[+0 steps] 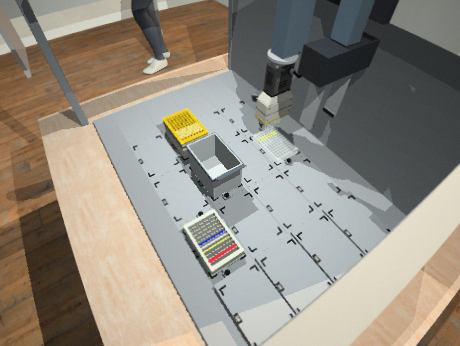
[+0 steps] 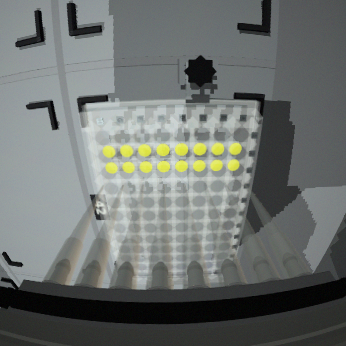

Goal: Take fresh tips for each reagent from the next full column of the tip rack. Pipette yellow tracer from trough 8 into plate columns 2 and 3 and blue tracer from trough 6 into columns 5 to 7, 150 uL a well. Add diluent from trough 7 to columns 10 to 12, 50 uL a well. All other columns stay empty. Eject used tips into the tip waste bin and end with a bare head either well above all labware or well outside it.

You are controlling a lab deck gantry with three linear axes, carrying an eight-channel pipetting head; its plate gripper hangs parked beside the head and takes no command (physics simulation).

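Observation:
The pipetting head [image 1: 274, 106] [image 2: 170, 309] hangs over the far end of the clear plate [image 1: 286, 147] [image 2: 175, 105]. Pale translucent tips [image 2: 79, 229] are on its channels, with no coloured liquid visible in them. Plate columns 2 [image 2: 163, 150] and 3 [image 2: 163, 166] show yellow in every well; the other columns look colourless. The trough block [image 1: 198, 250] shows a blue trough [image 1: 212, 237], a yellow trough [image 1: 216, 244] and a whitish band between them. The yellow tip rack [image 1: 185, 125] is paler in its near part. The grey waste bin [image 1: 227, 184] stands open. The parked plate gripper's fingers cannot be made out clearly.
A red trough [image 1: 222, 253] lies near the block's front end. A dark box-shaped carriage [image 1: 340, 60] hangs beside the head on a blue-grey column. The bin stands between the tip rack and the trough block. Black corner marks and small posts dot the deck.

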